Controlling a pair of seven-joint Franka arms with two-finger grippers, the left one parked.
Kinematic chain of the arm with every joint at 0, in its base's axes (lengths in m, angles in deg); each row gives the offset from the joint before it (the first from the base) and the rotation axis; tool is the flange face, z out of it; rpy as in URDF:
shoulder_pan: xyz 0 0 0.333 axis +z
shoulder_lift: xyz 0 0 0 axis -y
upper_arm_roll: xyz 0 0 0.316 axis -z
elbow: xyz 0.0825 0 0 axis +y
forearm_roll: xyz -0.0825 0 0.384 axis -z
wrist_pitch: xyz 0 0 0 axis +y
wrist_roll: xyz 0.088 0 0 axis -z
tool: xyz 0 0 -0.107 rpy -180 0 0
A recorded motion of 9 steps. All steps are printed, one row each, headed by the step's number.
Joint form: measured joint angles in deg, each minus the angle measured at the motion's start. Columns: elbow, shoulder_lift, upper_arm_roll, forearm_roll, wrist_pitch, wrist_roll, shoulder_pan.
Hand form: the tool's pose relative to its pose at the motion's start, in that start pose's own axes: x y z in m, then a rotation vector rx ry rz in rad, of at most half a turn. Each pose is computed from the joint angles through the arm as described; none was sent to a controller.
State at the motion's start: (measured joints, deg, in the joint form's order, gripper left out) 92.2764 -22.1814 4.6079 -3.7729 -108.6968 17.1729 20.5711
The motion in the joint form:
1: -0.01 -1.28 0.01 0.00 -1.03 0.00 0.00
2: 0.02 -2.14 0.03 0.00 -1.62 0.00 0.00
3: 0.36 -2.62 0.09 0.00 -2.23 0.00 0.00
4: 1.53 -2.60 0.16 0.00 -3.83 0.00 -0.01
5: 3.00 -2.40 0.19 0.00 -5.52 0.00 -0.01
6: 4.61 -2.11 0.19 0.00 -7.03 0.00 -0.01
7: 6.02 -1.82 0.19 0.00 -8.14 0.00 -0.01
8: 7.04 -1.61 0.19 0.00 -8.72 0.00 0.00
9: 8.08 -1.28 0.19 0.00 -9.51 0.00 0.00
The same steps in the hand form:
1: 0.0046 -0.0010 0.0128 -0.0033 -0.0032 0.0010
2: 0.0073 -0.0014 0.0219 -0.0064 -0.0076 0.0019
3: 0.0085 -0.0007 0.0292 -0.0087 -0.0106 0.0036
4: 0.0084 0.0009 0.0362 -0.0072 -0.0027 0.0061
5: 0.0070 0.0026 0.0434 -0.0054 0.0045 0.0080
6: 0.0044 0.0043 0.0510 -0.0047 0.0078 0.0095
7: 0.0015 0.0060 0.0575 -0.0049 0.0077 0.0108
8: -0.0011 0.0072 0.0626 -0.0062 0.0039 0.0116
9: -0.0035 0.0086 0.0662 -0.0057 0.0052 0.0125

